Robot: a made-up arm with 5 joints.
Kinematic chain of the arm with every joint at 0, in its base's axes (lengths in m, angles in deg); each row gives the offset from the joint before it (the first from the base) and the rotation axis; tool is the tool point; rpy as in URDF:
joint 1: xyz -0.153 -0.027 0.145 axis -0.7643 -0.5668 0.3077
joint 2: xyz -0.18 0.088 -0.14 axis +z
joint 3: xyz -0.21 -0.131 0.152 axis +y
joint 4: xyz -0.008 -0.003 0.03 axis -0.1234 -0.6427 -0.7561
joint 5: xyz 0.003 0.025 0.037 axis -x
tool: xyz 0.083 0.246 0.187 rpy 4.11 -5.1 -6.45
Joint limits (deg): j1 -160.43..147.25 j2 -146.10..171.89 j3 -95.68..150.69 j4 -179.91..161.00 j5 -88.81..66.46
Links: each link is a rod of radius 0.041 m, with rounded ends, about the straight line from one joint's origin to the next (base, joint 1, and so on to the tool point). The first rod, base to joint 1, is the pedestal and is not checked.
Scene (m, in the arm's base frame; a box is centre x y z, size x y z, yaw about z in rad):
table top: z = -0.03
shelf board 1: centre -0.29 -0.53 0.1 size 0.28 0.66 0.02 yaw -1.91
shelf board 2: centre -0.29 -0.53 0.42 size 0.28 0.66 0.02 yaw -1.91
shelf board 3: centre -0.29 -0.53 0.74 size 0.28 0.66 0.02 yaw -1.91
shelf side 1: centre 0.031 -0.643 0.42 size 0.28 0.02 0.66 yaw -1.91
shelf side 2: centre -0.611 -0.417 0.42 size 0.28 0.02 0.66 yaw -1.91
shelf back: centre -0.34 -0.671 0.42 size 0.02 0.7 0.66 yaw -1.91
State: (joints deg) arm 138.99 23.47 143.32 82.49 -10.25
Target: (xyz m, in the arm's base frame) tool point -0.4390 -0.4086 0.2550
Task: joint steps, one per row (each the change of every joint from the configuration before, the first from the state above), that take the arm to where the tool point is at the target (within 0.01 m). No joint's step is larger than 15 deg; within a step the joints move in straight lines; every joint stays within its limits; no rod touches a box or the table.
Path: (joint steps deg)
1: 0.55 11.12 -9.93 -13.35 8.22
2: 0.55 11.12 -9.93 -13.34 8.21
3: 0.55 11.11 -9.92 -13.35 8.22
4: 0.55 11.12 -9.93 -13.35 8.22
5: 0.55 11.12 -9.93 -13.34 8.22
6: 1.10 -2.28 -8.71 -12.10 7.12
7: 1.10 -2.27 -8.71 -12.10 7.13
8: 1.10 -2.27 -8.71 -12.10 7.12
9: 1.11 -2.28 -8.71 -12.10 7.13
10: 1.10 -2.27 -8.71 -12.10 7.12

